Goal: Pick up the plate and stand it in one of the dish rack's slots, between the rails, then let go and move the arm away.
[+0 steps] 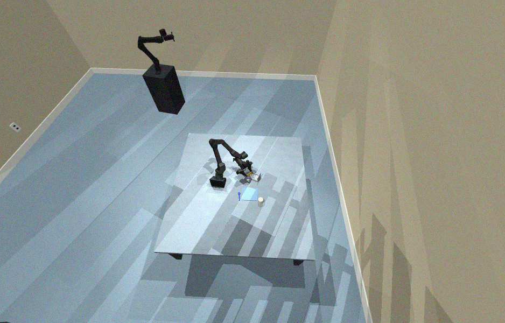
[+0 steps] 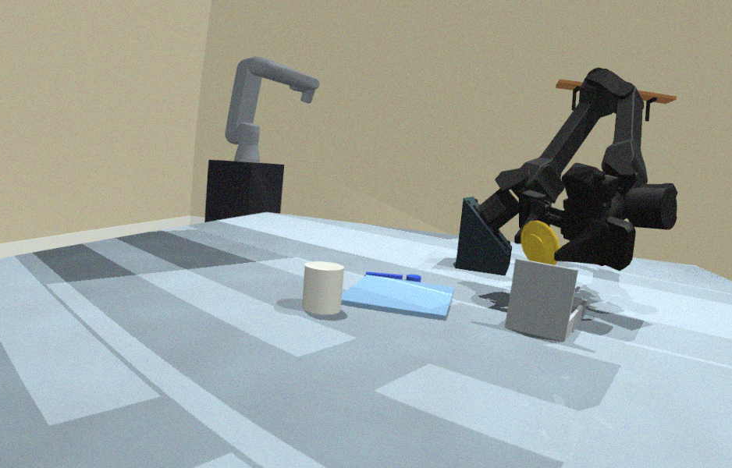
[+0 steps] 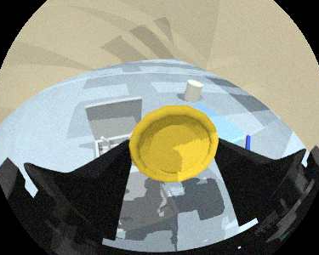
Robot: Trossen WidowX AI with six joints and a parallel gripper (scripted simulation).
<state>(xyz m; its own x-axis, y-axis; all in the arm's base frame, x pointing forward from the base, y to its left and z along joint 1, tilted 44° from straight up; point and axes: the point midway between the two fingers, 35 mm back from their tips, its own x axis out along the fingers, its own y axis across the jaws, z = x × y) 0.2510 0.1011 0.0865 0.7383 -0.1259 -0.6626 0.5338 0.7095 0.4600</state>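
My gripper tip is now 6 cm above the grey dish rack, 3 cm to the right of it and 2 cm short of it. Round my gripper tip: blue spoon (20 cm to the right, 8 cm below, 6 cm behind); yellow plate (1 cm behind); light blue mat (16 cm to the right, 8 cm below, 4 cm ahead).
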